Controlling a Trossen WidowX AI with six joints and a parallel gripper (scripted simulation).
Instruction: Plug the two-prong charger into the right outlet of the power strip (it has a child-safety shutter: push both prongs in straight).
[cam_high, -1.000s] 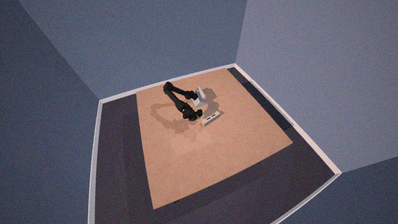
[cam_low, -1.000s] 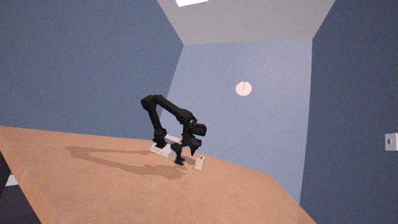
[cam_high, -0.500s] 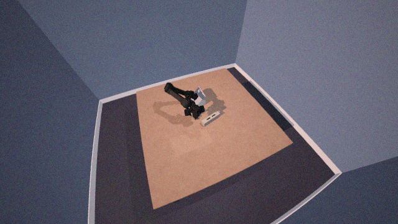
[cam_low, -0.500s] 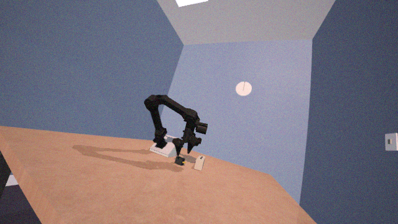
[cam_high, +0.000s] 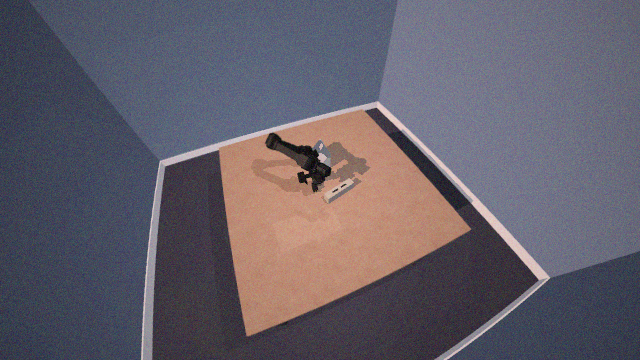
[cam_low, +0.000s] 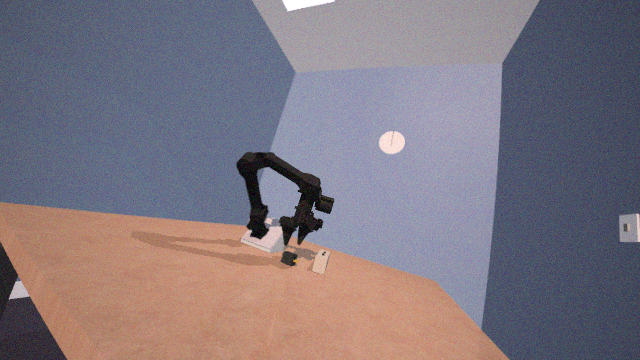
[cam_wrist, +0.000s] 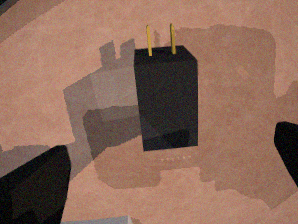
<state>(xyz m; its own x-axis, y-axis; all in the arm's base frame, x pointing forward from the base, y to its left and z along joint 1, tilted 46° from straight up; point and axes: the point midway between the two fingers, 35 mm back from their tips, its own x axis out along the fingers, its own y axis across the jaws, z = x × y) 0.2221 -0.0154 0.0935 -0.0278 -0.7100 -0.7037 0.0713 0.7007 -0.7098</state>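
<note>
Now: the dark charger 2 cm ahead of my gripper tip and 5 cm below it.
</note>
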